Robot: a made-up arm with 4 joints.
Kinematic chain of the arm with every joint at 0, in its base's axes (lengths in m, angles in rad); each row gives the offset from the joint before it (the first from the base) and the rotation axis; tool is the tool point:
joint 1: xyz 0 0 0.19 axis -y
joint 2: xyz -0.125 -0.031 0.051 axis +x
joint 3: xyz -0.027 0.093 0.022 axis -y
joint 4: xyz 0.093 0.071 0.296 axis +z
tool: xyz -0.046 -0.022 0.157
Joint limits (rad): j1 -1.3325..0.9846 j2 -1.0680..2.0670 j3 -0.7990..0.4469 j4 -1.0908..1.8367
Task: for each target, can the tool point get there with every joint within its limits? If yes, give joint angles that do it. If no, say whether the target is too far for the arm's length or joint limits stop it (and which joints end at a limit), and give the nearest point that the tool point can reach.
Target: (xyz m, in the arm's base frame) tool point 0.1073 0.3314 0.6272
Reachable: yes | joints -0.8186 -0.5543 0.3176 0.1229
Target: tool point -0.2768 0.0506 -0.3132
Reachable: no: joint limits stop it (at a limit: joint 1, joint 2, joint 3) | nearest point -0.2773 0.4392 0.0023 | short by 0.501 m
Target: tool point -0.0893 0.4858 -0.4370
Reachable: no: too far | nearest point -0.2486 0.4598 -0.0058 | short by 0.460 m
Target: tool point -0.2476 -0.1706 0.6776
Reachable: yes | joints 0.2781 0.6314 -0.0105 -0.6454
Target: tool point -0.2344 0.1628 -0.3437
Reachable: no: joint limits stop it (at a limit: joint 1, joint 2, joint 3) | nearest point -0.2690 0.4448 -0.0028 | short by 0.444 m
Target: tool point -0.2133 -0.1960 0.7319
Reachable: yes | joints -0.0965 0.7063 0.3466 -0.7273
